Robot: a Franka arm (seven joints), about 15 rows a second.
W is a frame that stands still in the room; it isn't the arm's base.
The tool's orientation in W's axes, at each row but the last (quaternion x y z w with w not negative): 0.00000, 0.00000, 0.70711, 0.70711; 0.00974, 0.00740, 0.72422, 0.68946; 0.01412, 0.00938, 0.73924, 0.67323; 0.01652, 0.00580, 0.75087, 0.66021; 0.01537, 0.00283, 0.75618, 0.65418; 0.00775, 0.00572, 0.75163, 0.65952; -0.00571, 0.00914, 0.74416, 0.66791; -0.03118, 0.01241, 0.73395, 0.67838; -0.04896, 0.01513, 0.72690, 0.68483; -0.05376, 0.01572, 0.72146, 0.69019; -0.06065, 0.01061, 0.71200, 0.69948
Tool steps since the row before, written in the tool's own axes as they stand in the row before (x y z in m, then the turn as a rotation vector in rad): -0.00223, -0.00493, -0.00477, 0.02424, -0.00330, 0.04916; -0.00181, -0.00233, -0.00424, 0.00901, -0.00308, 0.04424; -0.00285, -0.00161, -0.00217, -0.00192, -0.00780, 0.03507; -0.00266, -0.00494, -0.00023, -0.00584, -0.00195, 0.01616; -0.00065, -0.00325, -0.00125, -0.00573, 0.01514, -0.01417; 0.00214, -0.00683, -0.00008, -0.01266, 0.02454, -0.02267; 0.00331, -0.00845, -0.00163, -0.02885, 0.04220, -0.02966; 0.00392, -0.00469, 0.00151, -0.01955, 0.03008, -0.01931; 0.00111, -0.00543, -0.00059, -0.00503, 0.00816, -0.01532; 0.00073, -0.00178, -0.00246, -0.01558, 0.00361, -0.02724; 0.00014, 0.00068, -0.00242, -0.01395, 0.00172, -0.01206
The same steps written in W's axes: 0.00493, -0.00223, -0.00477, 0.00330, 0.02424, 0.04916; 0.00231, -0.00168, -0.00430, 0.00371, 0.00903, 0.04419; 0.00179, -0.00268, -0.00225, 0.00912, -0.00136, 0.03478; 0.00523, -0.00200, -0.00043, 0.00320, -0.00575, 0.01599; 0.00327, -0.00016, -0.00134, -0.01454, -0.00763, -0.01391; 0.00649, 0.00301, -0.00020, -0.02312, -0.01571, -0.02226; 0.00804, 0.00416, -0.00175, -0.03896, -0.03385, -0.02880; 0.00433, 0.00436, 0.00137, -0.02790, -0.02301, -0.01877; 0.00538, 0.00139, -0.00044, -0.00708, -0.00687, -0.01514; 0.00188, 0.00057, -0.00243, -0.00143, -0.01830, -0.02571; -0.00051, -0.00012, -0.00246, -0.00066, -0.01512, -0.01068
